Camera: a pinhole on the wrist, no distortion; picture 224 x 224 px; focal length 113.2 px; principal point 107.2 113.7 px. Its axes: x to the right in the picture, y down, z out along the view. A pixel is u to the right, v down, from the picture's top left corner.
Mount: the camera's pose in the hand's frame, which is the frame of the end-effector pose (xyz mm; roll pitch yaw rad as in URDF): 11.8 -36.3 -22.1 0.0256 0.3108 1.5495
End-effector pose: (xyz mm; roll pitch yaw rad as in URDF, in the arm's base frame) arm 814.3 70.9 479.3 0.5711 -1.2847 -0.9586
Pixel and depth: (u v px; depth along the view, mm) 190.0 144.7 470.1
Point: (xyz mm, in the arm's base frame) 677.1 603.7 532.0
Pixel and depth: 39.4 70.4 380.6
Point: 417.6 46.6 712.4
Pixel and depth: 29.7 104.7 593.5
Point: 127.1 66.8 667.2
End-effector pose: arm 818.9 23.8 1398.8 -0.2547 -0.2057 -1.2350
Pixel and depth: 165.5 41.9 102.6
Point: 895.5 -23.9 1459.4
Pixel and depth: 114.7 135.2 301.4
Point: 923.5 147.2 1619.1
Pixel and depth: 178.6 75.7 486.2
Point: 1313.1 42.3 1665.4
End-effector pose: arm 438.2 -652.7 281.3 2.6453 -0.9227 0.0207
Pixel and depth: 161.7 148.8 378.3
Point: 494.3 -1012.4 132.1
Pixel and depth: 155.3 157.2 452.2
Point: 498.4 -1074.7 62.4
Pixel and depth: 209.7 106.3 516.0
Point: 508.5 -1303.0 328.0
